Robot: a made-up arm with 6 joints. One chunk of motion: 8 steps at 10 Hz.
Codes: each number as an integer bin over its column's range. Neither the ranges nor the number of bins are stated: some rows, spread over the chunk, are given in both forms.
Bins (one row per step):
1: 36 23 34 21 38 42
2: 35 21 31 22 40 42
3: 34 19 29 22 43 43
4: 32 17 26 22 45 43
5: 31 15 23 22 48 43
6: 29 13 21 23 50 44
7: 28 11 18 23 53 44
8: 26 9 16 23 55 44
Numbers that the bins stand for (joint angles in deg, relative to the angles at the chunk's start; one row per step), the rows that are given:
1: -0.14 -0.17 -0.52 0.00 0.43 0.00
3: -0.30 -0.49 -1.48 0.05 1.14 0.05
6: -0.70 -0.97 -3.00 0.10 2.14 0.10
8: -0.94 -1.29 -3.95 0.10 2.86 0.10
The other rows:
2: -0.22 -0.33 -1.10 0.05 0.71 0.00
4: -0.46 -0.65 -2.05 0.05 1.43 0.05
5: -0.54 -0.81 -2.62 0.05 1.86 0.05
7: -0.78 -1.13 -3.57 0.10 2.57 0.10

